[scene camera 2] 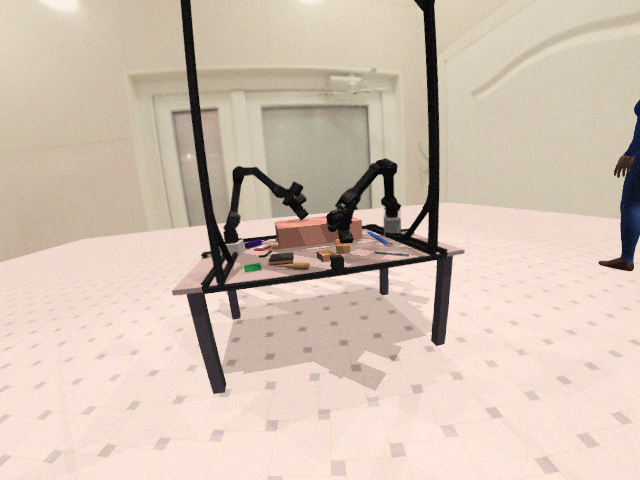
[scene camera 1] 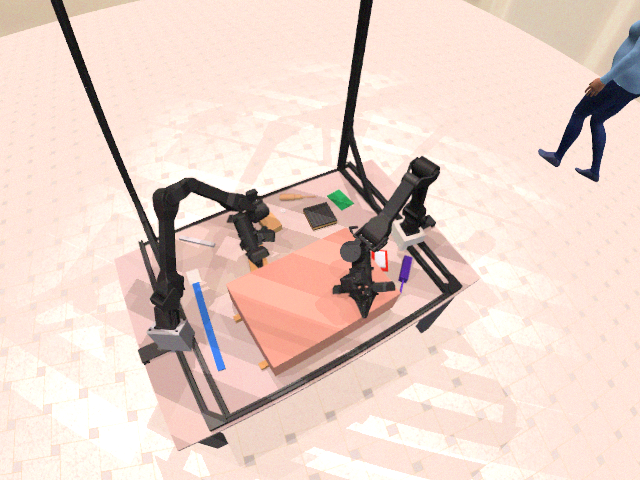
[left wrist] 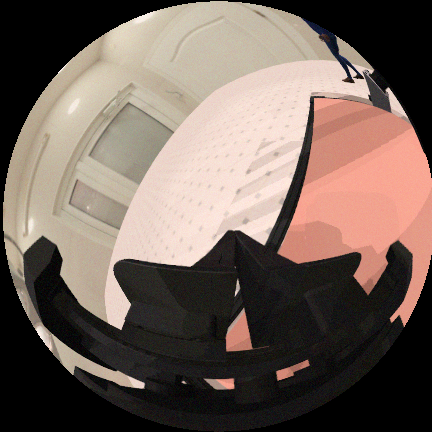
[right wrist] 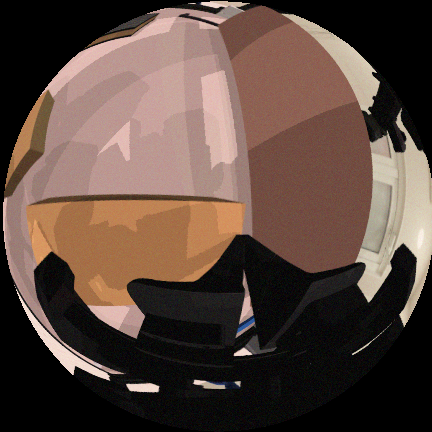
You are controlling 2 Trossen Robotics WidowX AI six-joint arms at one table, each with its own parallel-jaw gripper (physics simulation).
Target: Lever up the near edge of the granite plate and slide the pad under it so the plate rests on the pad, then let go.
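Places are measured from the left arm's base along level axes (x ahead, y left, z up), in metres.
Pixels of known places: left gripper, fingertip midpoint: (scene camera 2: 300, 211) (scene camera 1: 364, 318) (left wrist: 232, 235); right gripper, fingertip midpoint: (right wrist: 241, 239); left arm's base, link origin: (scene camera 2: 231, 242) (scene camera 1: 409, 228); right arm's base, link origin: (scene camera 2: 392, 213) (scene camera 1: 167, 325).
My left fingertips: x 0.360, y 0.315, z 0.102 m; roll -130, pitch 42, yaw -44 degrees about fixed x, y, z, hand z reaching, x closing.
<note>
For each thing: its middle in the pictures, then the offset to it from my left fingertips.
- granite plate, body centre: (left wrist: 397, 249) (right wrist: 331, 144) (scene camera 1: 313, 297) (scene camera 2: 315, 229) 0.093 m ahead, 0.155 m right, 0.095 m down
- dark block, body centre: (scene camera 1: 319, 216) (scene camera 2: 281, 258) 0.068 m back, 0.511 m right, 0.154 m down
- green card, body centre: (scene camera 1: 340, 199) (scene camera 2: 252, 267) 0.186 m back, 0.578 m right, 0.164 m down
- wooden-handled tool, body centre: (scene camera 2: 290, 266) (scene camera 1: 297, 197) 0.016 m back, 0.633 m right, 0.152 m down
- blue strip, body centre: (right wrist: 249, 323) (scene camera 1: 205, 317) (scene camera 2: 378, 236) 0.448 m ahead, 0.219 m right, 0.155 m down
- purple tool, body centre: (scene camera 1: 404, 275) (scene camera 2: 257, 242) 0.262 m back, 0.155 m right, 0.150 m down
The granite plate (scene camera 1: 305, 294) (scene camera 2: 305, 233) (left wrist: 360, 165) (right wrist: 305, 200) is a thick salmon slab lying on the table; small tan ends show beneath its left side in scene camera 1. Which object is the pad is unclear: a tan block (scene camera 1: 257, 262) (scene camera 2: 342, 246) (right wrist: 135, 240) lies against its long side, another tan block (scene camera 1: 270, 223) (scene camera 2: 325, 255) (right wrist: 30, 132) lies farther out. My right gripper (scene camera 1: 259, 264) (right wrist: 241, 239) is shut and empty beside the plate, by the nearer tan block. My left gripper (scene camera 1: 364, 314) (scene camera 2: 303, 217) (left wrist: 232, 235) is shut and empty above the plate, near its opposite long edge.
A dark block (scene camera 1: 320, 215) (scene camera 2: 281, 258), a green card (scene camera 1: 340, 199) (scene camera 2: 252, 267) and a wooden-handled tool (scene camera 1: 291, 196) (scene camera 2: 299, 266) lie apart from the plate. A blue strip (scene camera 1: 208, 326) (scene camera 2: 377, 237) and a purple tool (scene camera 1: 405, 268) (scene camera 2: 253, 243) flank its ends.
</note>
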